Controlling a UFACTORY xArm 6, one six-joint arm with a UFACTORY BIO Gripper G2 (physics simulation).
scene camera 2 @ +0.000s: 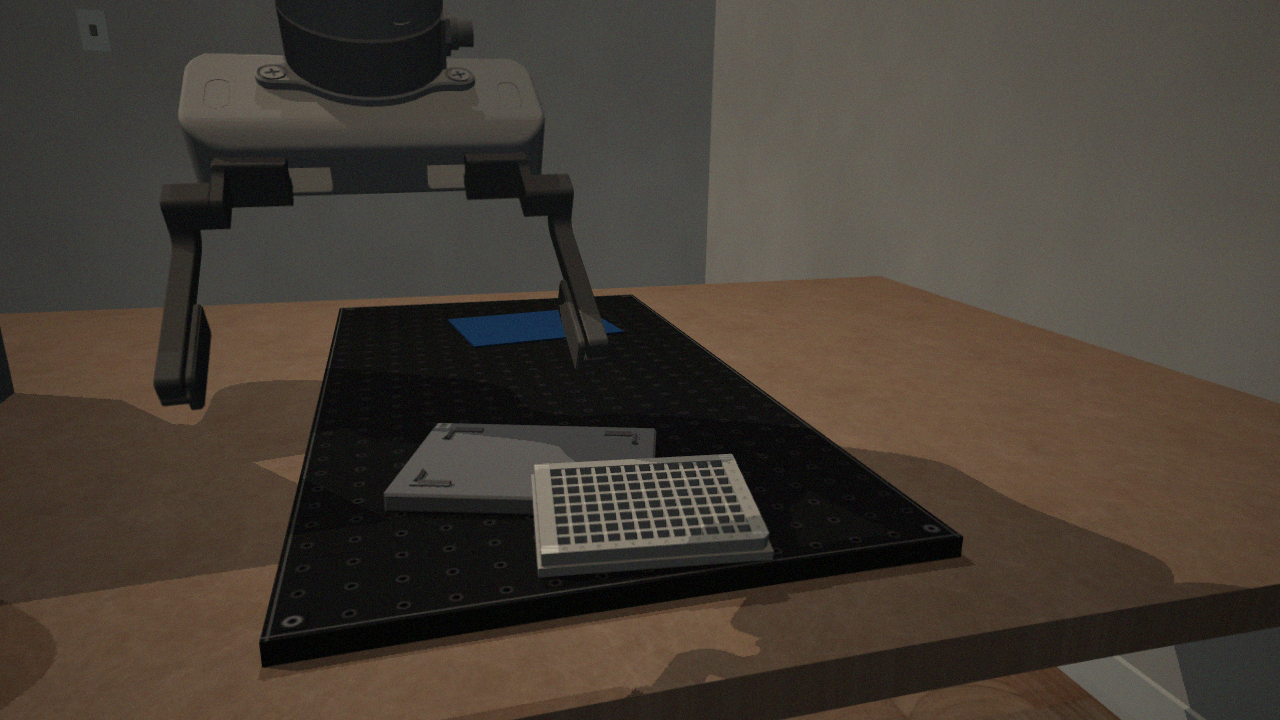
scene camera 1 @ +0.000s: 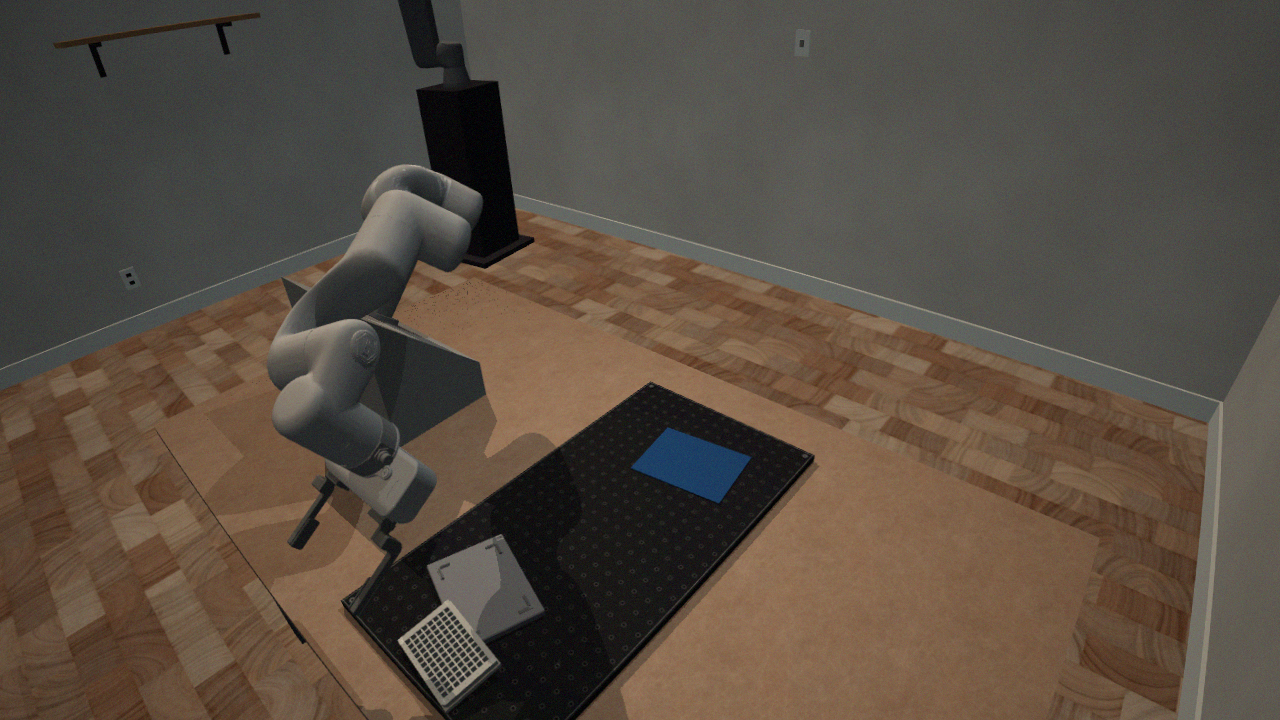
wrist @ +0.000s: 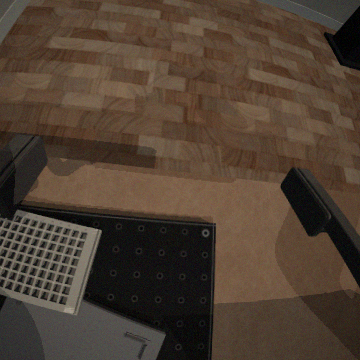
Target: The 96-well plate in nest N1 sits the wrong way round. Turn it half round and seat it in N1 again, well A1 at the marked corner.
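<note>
The white 96-well plate [scene camera 1: 449,653] [scene camera 2: 648,505] [wrist: 42,260] lies off the nest's corner brackets, near the board's front edge. It covers one corner of the grey nest [scene camera 1: 474,582] [scene camera 2: 492,465] [wrist: 100,335] in the views; whether they touch is unclear. Three brackets show in the scene camera 2 view. Well A1's lettering is too small to read. My gripper [scene camera 1: 328,569] [scene camera 2: 384,380] [wrist: 165,187] is open and empty, above the board's left part in the scene camera 2 view, up and to the left of the plate, its fingers wide apart.
The black perforated board [scene camera 1: 572,644] [scene camera 2: 429,573] [wrist: 170,260] lies on the brown table [scene camera 1: 850,573] [scene camera 2: 1029,385] [wrist: 245,260]. A blue rectangle [scene camera 1: 691,464] [scene camera 2: 510,328] lies at the board's far end. A dark pedestal [scene camera 1: 469,170] stands beyond the table.
</note>
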